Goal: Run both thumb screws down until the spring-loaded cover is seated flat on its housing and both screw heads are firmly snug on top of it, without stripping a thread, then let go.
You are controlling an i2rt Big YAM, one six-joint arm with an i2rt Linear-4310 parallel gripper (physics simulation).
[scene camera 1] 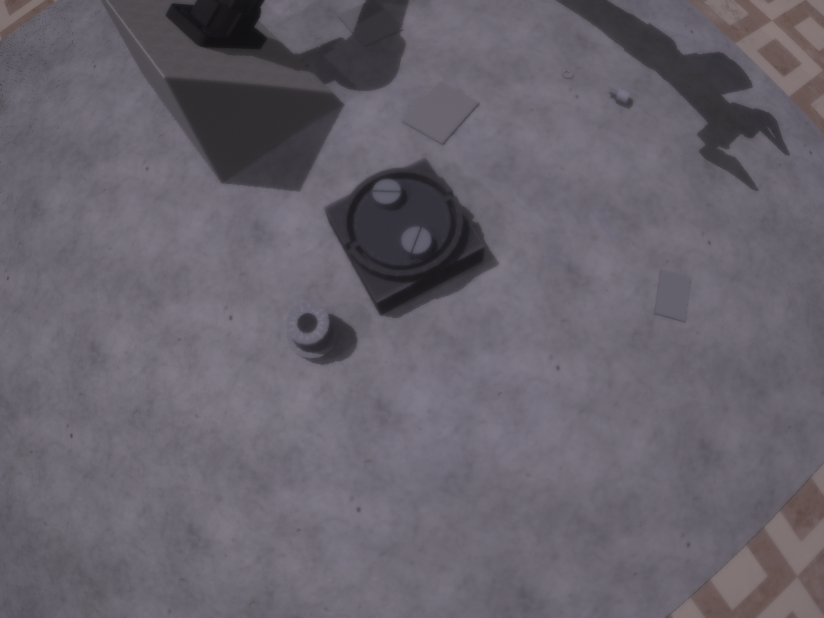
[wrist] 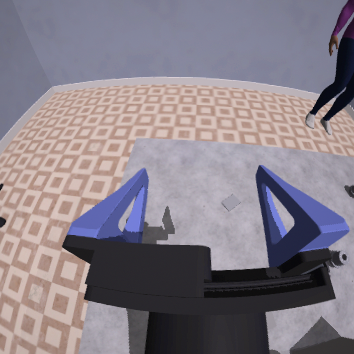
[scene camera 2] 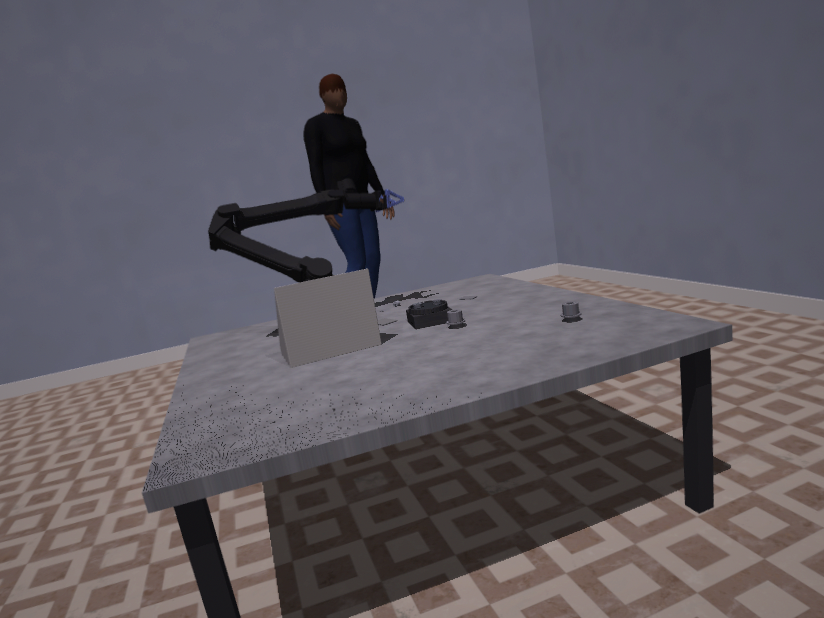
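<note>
The dark square housing rests on the table, with a round raised ring on top. The dark round cover lies inside the ring. Two grey slotted thumb screws stand on it: one screw at the upper left, the other screw at the lower right. Both heads cast shadows on the cover; whether the cover is flat or the heads touch it cannot be told. My gripper is open and empty, high above the table and well away from the housing. The housing does not show in the wrist view.
A knurled cylinder stands beside the housing; another cylinder stands farther right. A large wedge block stands near the arm's base. Flat tiles and a small pale part lie around. People stand beyond the table.
</note>
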